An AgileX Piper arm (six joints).
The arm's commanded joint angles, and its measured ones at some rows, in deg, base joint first. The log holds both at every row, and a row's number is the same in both.
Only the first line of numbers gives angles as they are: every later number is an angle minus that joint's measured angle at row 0.
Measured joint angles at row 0: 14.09 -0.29 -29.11 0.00 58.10 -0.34
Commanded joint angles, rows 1 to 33: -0.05 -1.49 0.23 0.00 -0.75 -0.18; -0.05 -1.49 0.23 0.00 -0.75 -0.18; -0.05 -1.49 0.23 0.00 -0.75 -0.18; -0.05 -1.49 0.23 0.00 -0.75 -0.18; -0.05 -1.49 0.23 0.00 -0.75 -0.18; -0.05 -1.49 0.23 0.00 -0.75 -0.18; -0.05 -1.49 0.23 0.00 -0.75 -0.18; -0.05 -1.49 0.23 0.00 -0.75 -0.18; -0.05 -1.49 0.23 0.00 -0.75 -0.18; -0.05 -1.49 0.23 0.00 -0.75 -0.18; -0.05 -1.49 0.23 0.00 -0.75 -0.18; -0.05 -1.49 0.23 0.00 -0.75 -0.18; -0.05 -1.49 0.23 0.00 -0.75 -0.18; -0.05 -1.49 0.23 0.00 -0.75 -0.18; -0.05 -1.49 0.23 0.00 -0.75 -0.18; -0.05 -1.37 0.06 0.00 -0.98 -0.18; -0.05 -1.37 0.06 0.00 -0.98 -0.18; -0.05 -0.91 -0.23 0.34 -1.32 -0.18; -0.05 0.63 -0.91 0.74 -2.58 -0.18; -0.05 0.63 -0.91 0.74 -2.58 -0.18; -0.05 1.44 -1.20 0.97 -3.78 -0.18; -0.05 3.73 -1.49 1.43 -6.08 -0.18; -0.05 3.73 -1.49 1.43 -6.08 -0.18; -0.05 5.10 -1.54 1.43 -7.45 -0.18; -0.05 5.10 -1.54 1.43 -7.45 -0.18; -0.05 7.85 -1.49 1.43 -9.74 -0.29; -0.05 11.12 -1.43 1.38 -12.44 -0.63; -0.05 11.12 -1.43 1.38 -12.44 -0.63; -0.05 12.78 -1.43 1.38 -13.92 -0.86; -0.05 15.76 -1.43 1.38 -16.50 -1.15; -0.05 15.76 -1.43 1.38 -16.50 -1.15; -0.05 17.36 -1.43 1.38 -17.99 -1.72; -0.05 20.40 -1.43 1.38 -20.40 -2.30
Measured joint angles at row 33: 0.00 17.13 -1.08 1.32 -15.93 -0.63
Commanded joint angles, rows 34 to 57: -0.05 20.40 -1.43 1.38 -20.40 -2.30; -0.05 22.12 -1.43 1.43 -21.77 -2.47; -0.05 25.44 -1.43 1.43 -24.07 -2.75; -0.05 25.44 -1.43 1.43 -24.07 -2.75; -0.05 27.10 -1.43 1.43 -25.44 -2.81; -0.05 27.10 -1.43 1.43 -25.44 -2.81; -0.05 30.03 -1.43 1.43 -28.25 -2.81; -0.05 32.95 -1.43 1.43 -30.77 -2.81; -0.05 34.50 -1.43 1.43 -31.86 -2.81; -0.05 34.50 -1.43 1.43 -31.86 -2.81; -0.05 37.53 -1.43 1.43 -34.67 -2.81; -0.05 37.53 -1.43 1.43 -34.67 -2.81; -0.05 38.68 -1.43 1.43 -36.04 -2.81; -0.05 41.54 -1.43 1.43 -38.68 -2.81; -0.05 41.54 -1.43 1.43 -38.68 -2.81; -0.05 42.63 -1.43 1.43 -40.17 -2.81; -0.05 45.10 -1.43 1.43 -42.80 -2.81; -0.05 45.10 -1.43 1.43 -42.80 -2.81; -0.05 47.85 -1.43 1.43 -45.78 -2.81; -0.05 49.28 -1.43 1.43 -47.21 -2.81; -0.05 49.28 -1.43 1.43 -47.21 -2.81; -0.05 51.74 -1.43 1.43 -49.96 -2.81; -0.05 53.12 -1.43 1.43 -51.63 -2.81; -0.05 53.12 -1.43 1.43 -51.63 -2.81
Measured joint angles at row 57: 0.00 50.14 -1.08 1.49 -46.81 -2.01
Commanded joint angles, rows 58 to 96: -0.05 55.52 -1.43 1.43 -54.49 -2.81; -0.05 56.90 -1.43 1.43 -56.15 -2.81; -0.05 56.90 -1.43 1.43 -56.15 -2.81; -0.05 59.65 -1.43 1.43 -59.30 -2.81; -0.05 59.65 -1.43 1.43 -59.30 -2.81; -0.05 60.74 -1.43 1.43 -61.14 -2.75; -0.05 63.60 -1.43 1.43 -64.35 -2.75; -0.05 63.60 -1.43 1.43 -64.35 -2.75; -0.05 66.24 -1.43 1.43 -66.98 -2.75; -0.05 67.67 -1.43 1.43 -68.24 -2.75; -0.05 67.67 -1.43 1.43 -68.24 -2.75; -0.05 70.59 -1.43 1.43 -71.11 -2.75; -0.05 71.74 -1.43 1.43 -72.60 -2.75; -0.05 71.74 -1.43 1.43 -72.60 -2.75; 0.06 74.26 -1.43 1.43 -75.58 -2.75; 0.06 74.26 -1.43 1.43 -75.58 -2.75; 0.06 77.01 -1.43 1.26 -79.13 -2.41; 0.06 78.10 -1.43 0.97 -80.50 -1.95; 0.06 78.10 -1.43 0.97 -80.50 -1.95; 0.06 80.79 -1.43 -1.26 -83.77 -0.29; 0.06 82.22 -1.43 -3.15 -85.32 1.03; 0.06 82.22 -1.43 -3.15 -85.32 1.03; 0.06 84.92 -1.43 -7.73 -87.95 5.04; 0.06 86.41 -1.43 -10.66 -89.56 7.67; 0.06 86.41 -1.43 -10.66 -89.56 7.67; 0.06 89.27 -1.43 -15.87 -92.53 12.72; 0.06 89.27 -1.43 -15.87 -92.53 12.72; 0.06 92.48 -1.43 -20.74 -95.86 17.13; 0.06 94.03 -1.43 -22.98 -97.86 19.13; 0.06 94.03 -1.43 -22.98 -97.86 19.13; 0.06 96.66 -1.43 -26.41 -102.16 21.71; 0.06 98.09 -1.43 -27.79 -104.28 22.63; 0.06 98.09 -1.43 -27.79 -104.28 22.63; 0.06 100.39 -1.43 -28.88 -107.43 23.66; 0.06 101.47 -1.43 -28.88 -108.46 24.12; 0.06 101.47 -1.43 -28.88 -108.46 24.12; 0.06 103.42 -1.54 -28.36 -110.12 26.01; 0.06 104.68 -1.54 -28.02 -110.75 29.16; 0.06 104.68 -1.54 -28.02 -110.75 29.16
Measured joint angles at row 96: 0.00 103.14 -1.26 -27.62 -108.41 25.15
